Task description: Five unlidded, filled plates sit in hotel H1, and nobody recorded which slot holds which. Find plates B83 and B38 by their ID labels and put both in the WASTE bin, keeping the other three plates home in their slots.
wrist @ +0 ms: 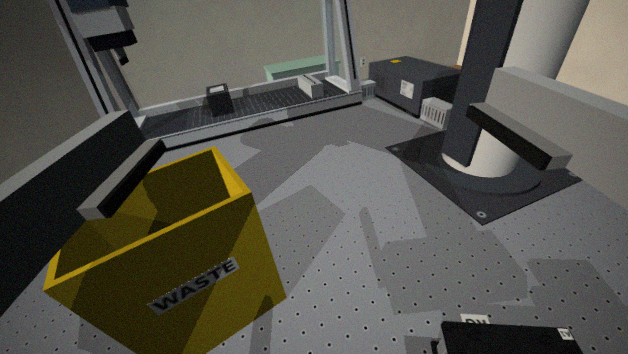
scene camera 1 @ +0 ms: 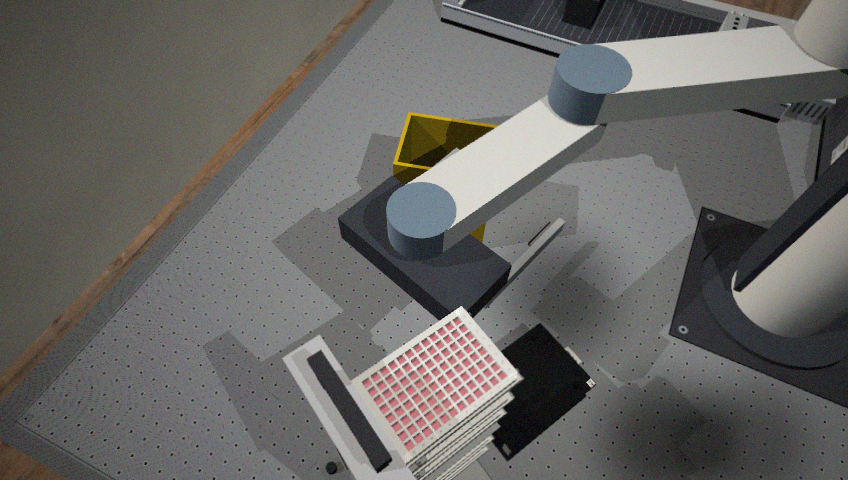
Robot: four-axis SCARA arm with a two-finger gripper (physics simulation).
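Hotel H1 stands at the bottom of the scene view, with a stack of white plates in it. The top plate shows pink-filled wells; the edges of several more show below it. No ID label is readable, and H1 does not show in the wrist view. The yellow WASTE bin stands behind the gripper in the scene view, partly covered by the arm. No plate shows in the visible part of its inside. My gripper is open and empty, beside the bin, with its left finger in front of the bin's opening in the wrist view.
A black flat-topped device lies right beside the stack. The arm's dark base plate is at the right. A framed dark deck and a dark grey box stand at the back.
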